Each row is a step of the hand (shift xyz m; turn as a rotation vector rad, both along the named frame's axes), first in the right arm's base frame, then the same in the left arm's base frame.
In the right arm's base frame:
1: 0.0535 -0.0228 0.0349 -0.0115 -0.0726 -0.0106
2: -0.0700 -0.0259 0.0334 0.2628 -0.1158 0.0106
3: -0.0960 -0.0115 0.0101 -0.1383 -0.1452 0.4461
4: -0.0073 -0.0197 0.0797 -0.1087 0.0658 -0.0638
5: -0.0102 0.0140 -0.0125 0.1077 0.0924 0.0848
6: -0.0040 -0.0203 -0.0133 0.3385 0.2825 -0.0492
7: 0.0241 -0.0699 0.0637 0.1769 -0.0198 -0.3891
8: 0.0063 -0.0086 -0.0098 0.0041 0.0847 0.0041
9: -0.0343 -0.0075 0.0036 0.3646 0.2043 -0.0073
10: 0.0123 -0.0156 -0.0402 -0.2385 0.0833 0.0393
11: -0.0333 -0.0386 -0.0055 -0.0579 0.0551 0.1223
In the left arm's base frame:
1: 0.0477 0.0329 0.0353 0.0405 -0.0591 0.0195
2: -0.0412 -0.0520 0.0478 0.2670 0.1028 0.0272
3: -0.0653 -0.0680 0.0236 -0.0925 -0.0308 0.4793
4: -0.0077 0.0102 0.0814 -0.1108 -0.0516 -0.0726
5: -0.0142 -0.0020 -0.0158 0.0036 0.1623 0.0310
6: 0.0127 -0.0207 -0.0040 0.0762 0.3941 -0.1890
7: 0.0510 -0.0075 0.0829 0.2170 -0.0318 -0.3674
8: 0.0121 -0.0049 -0.0063 -0.0526 0.0598 -0.0293
9: -0.0211 -0.0265 0.0097 0.1382 0.3748 -0.1231
10: 0.0268 -0.0162 -0.0321 -0.2374 -0.0904 0.0285
11: 0.0015 -0.0495 0.0133 -0.1016 0.0406 0.0969

